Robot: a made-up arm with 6 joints. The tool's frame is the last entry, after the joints.
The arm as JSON. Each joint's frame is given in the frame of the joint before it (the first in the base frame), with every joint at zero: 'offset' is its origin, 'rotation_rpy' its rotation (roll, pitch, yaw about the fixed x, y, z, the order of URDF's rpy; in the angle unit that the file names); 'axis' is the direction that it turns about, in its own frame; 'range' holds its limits. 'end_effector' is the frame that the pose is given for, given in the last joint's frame.
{
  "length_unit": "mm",
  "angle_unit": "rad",
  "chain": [
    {
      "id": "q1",
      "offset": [
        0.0,
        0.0,
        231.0
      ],
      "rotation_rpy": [
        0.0,
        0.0,
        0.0
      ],
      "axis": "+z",
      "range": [
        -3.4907,
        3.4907
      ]
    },
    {
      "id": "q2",
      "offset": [
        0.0,
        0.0,
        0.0
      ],
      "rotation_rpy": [
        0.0,
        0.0,
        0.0
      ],
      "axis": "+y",
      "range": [
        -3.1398,
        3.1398
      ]
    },
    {
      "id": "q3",
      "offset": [
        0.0,
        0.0,
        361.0
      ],
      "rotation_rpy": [
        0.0,
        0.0,
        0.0
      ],
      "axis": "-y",
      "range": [
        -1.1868,
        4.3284
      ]
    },
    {
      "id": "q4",
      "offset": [
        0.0,
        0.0,
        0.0
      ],
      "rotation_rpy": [
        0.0,
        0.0,
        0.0
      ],
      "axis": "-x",
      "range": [
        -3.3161,
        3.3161
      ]
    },
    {
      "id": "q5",
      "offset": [
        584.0,
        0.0,
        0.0
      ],
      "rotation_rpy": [
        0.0,
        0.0,
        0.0
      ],
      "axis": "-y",
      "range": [
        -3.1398,
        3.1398
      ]
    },
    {
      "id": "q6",
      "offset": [
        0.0,
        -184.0,
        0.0
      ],
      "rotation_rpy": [
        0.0,
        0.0,
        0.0
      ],
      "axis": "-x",
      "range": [
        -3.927,
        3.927
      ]
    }
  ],
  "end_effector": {
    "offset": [
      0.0,
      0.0,
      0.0
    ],
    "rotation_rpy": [
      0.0,
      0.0,
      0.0
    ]
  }
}
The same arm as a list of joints. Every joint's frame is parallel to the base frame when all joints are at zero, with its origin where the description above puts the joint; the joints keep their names.
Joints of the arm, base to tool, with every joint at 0 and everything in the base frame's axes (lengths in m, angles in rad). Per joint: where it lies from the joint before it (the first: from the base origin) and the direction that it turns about. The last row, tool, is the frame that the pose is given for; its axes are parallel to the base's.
q1: offset 0 0 0.231 axis 0 0 1
q2: offset 0 0 0 axis 0 1 0
q3: offset 0 0 0.361 axis 0 -1 0
q4: offset 0 0 0 axis -1 0 0
q5: offset 0.584 0 0 axis 0 -1 0
q6: offset 0 -0.184 0 axis -1 0 0
tool: offset 0 0 0
Joint limits (rad, base to tool): -3.4907..3.4907 -3.1398..3.1398 -1.1868..4.3284 -3.3161..3.3161 -3.1398..3.1398 -3.927..3.927

